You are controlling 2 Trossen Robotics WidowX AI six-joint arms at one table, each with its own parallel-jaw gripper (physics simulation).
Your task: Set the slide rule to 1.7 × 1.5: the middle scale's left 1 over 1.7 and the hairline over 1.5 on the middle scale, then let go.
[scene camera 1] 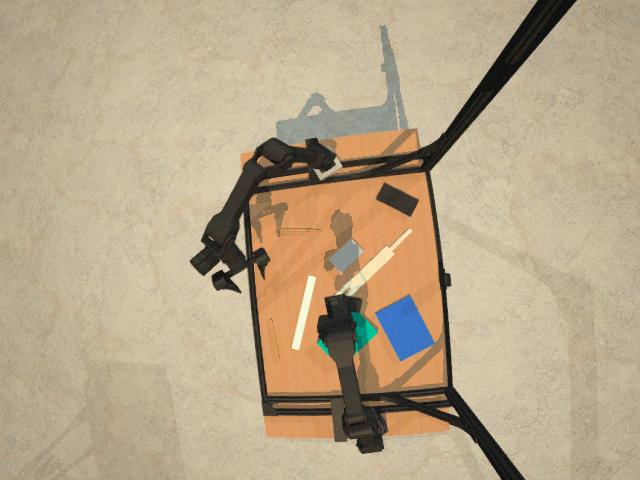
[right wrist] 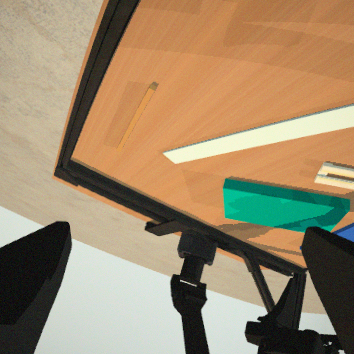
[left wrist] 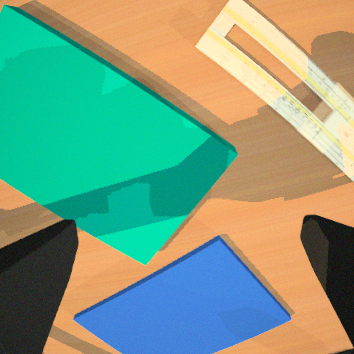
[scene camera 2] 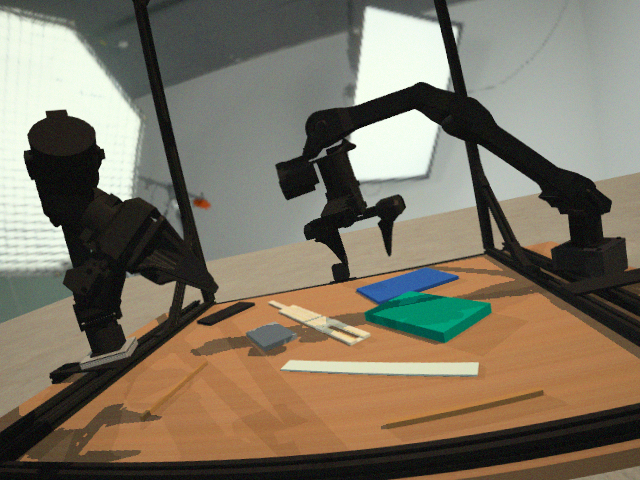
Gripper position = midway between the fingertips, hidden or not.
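Note:
My right gripper (scene camera 2: pixel 214 287) is open and holds nothing, while my left gripper (scene camera 2: pixel 367 260) is here as well. A pale ruler (scene camera 2: pixel 464 369) rests on the table. A blue block (scene camera 1: pixel 402 323) (scene camera 2: pixel 423 279) (left wrist: pixel 208 293) rests on the table too. A green block (scene camera 2: pixel 440 318) (right wrist: pixel 274 206) (left wrist: pixel 93 144) rests on the table. A grey block (scene camera 2: pixel 269 336) rests on the table; in the right wrist view the grey block is out of frame, and in the left wrist view the grey block is out of frame. And I see a cream slide rule (scene camera 2: pixel 324 327) (scene camera 1: pixel 348 286) (left wrist: pixel 320 127).

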